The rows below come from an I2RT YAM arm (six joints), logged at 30 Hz.
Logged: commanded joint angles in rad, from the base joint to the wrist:
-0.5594 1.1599 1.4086 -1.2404 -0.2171 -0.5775
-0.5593 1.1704 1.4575 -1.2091 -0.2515 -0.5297
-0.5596 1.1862 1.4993 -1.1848 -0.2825 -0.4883
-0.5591 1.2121 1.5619 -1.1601 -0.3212 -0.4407
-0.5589 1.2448 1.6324 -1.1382 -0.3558 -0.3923
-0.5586 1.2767 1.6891 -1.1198 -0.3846 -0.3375
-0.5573 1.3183 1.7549 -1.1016 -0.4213 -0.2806
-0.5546 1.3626 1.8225 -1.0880 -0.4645 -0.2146
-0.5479 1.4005 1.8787 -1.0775 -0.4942 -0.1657
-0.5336 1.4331 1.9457 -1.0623 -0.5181 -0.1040
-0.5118 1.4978 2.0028 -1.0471 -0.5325 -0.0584
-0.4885 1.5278 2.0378 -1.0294 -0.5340 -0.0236
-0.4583 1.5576 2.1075 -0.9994 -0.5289 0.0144
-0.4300 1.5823 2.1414 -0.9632 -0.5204 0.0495
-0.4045 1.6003 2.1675 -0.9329 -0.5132 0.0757
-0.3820 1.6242 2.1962 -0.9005 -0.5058 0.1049
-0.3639 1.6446 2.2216 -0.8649 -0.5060 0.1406
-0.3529 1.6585 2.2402 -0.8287 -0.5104 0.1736
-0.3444 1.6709 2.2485 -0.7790 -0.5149 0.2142
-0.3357 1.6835 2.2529 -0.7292 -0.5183 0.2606
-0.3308 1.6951 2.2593 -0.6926 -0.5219 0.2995
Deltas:
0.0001 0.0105 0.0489 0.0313 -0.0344 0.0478
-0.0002 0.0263 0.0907 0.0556 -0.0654 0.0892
0.0003 0.0522 0.1533 0.0803 -0.1041 0.1368
0.0005 0.0849 0.2238 0.1022 -0.1387 0.1852
0.0008 0.1168 0.2805 0.1206 -0.1675 0.2400
0.0021 0.1584 0.3463 0.1388 -0.2042 0.2969
0.0048 0.2027 0.4139 0.1524 -0.2474 0.3629
0.0115 0.2406 0.4701 0.1629 -0.2771 0.4118
0.0258 0.2732 0.5371 0.1781 -0.3010 0.4735
0.0476 0.3379 0.5942 0.1933 -0.3154 0.5191
0.0709 0.3679 0.6292 0.2110 -0.3169 0.5539
0.1011 0.3977 0.6989 0.2410 -0.3118 0.5919
0.1294 0.4224 0.7328 0.2772 -0.3033 0.6270
0.1549 0.4404 0.7589 0.3075 -0.2961 0.6532
0.1774 0.4643 0.7876 0.3399 -0.2887 0.6824
0.1955 0.4847 0.8130 0.3755 -0.2889 0.7181
0.2065 0.4986 0.8316 0.4117 -0.2933 0.7511
0.2150 0.5110 0.8399 0.4614 -0.2978 0.7917
0.2237 0.5236 0.8443 0.5112 -0.3012 0.8381
0.2286 0.5352 0.8507 0.5478 -0.3048 0.8770

